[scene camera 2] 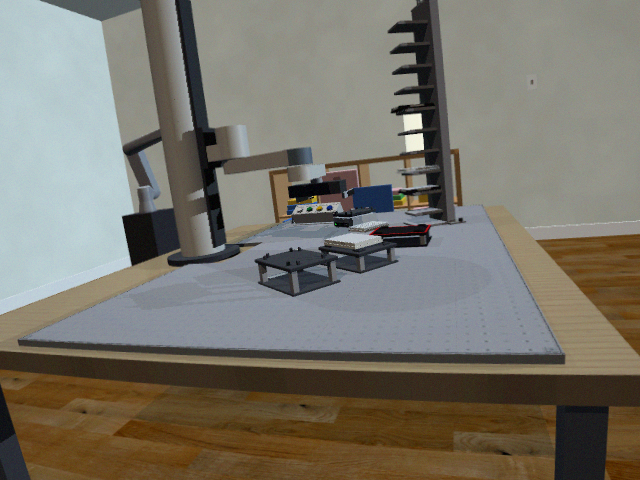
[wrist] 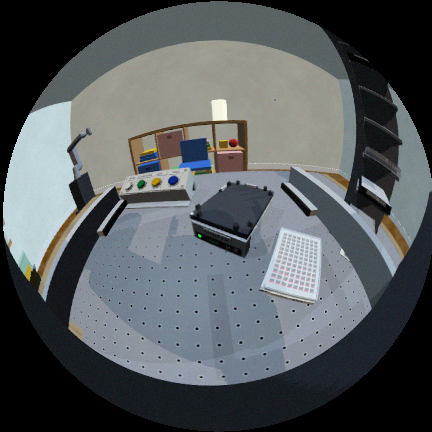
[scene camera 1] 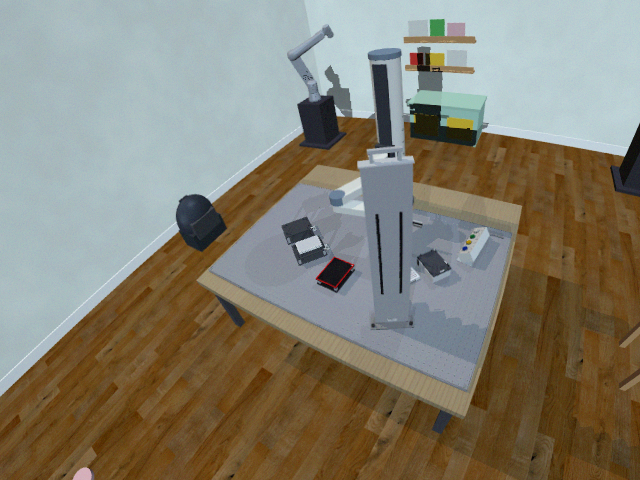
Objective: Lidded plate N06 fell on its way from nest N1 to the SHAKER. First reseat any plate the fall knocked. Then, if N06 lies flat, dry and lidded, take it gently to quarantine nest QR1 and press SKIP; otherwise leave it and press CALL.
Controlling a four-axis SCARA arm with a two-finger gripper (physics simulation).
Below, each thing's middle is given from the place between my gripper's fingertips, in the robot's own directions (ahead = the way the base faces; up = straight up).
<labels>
My gripper is now 110 mm to the right of the black shaker station (scene camera 1: 432, 264), 110 mm above it and 50 mm short of it.
</labels>
